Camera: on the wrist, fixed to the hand. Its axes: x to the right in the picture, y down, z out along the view.
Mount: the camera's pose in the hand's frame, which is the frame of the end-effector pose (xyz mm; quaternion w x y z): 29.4 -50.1 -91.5 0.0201 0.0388 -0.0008 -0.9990
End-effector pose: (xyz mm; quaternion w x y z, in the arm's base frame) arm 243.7 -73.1 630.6 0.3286 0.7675 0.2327 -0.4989
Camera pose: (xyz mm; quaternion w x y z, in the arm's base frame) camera 277.0 29.0 616.2 0.5214 0.2047 -0.7518 0.3479
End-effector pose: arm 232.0 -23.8 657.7 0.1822 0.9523 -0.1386 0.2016
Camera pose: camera 244.3 52.3 733.9 0.1680 0.1648 0.9563 -0.1734
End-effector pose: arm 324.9 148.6 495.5 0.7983 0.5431 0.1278 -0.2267
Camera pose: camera 329.1 211.3 407.2 0.2314 0.0860 -0.5357 0.8075
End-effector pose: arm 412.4 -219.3 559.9 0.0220 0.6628 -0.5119 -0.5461
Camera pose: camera 509.9 -264.6 546.6 0.5712 -0.5251 -0.6307 0.0136
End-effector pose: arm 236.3 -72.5 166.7 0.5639 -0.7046 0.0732 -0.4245
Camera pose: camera 173.7 -138.9 225.1 0.3854 0.0658 0.7194 0.5742
